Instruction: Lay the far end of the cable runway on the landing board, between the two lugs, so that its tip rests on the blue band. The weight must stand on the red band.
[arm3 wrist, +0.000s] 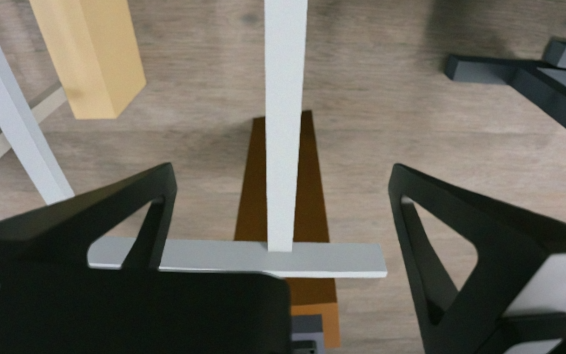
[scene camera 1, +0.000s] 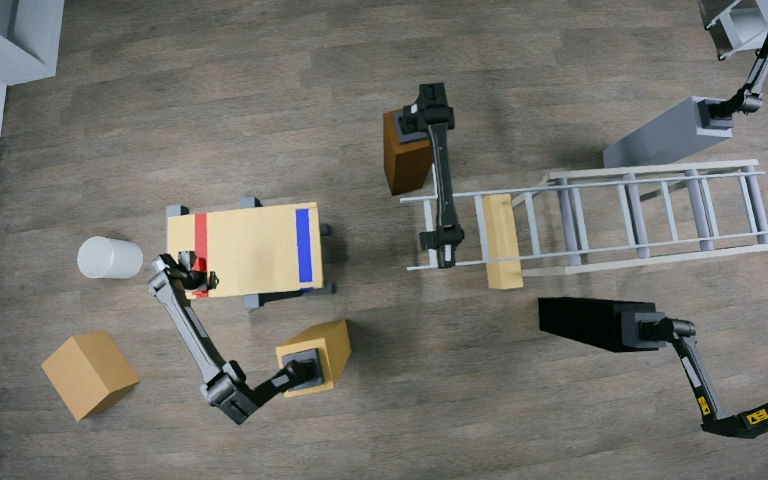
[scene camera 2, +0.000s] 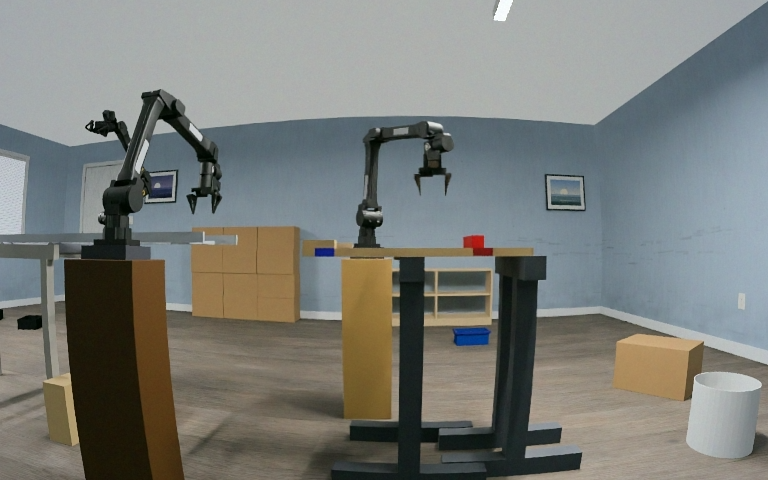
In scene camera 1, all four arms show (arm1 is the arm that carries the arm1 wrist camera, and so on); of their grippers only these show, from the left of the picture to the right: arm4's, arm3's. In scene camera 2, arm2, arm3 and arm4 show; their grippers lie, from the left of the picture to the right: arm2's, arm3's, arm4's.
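Note:
The cable runway (arm3 wrist: 282, 125) (scene camera 1: 531, 226) (scene camera 2: 164, 237) is a pale ladder; its far end sticks out level past the roller stand, apart from the landing board (scene camera 1: 254, 249) (scene camera 2: 430, 251). The board has a blue band (scene camera 1: 304, 246) (scene camera 2: 324, 251) at its runway side; one lug (scene camera 2: 320, 243) shows there. The red weight (scene camera 2: 473, 241) stands at the red band (scene camera 1: 201, 229) (scene camera 2: 482, 251). Arm3's gripper (arm3 wrist: 282, 170) (scene camera 1: 430, 240) (scene camera 2: 203, 204) is open just above the end rung. Arm4's gripper (scene camera 1: 199, 270) (scene camera 2: 433, 186) is open, high above the board. Arm2's gripper (scene camera 2: 90, 125) is raised, its fingers unclear. Arm1's is out of view.
The roller stand (scene camera 1: 662, 262) (scene camera 2: 48, 316) carries the runway. A wooden block (arm3 wrist: 95, 65) (scene camera 1: 502, 243) (scene camera 2: 59, 407) stands on the floor beneath it. Arm3's brown pedestal (arm3 wrist: 312, 295) (scene camera 1: 407, 169) (scene camera 2: 101, 350) and arm4's yellow pedestal (scene camera 1: 336, 350) (scene camera 2: 367, 339) stand nearby.

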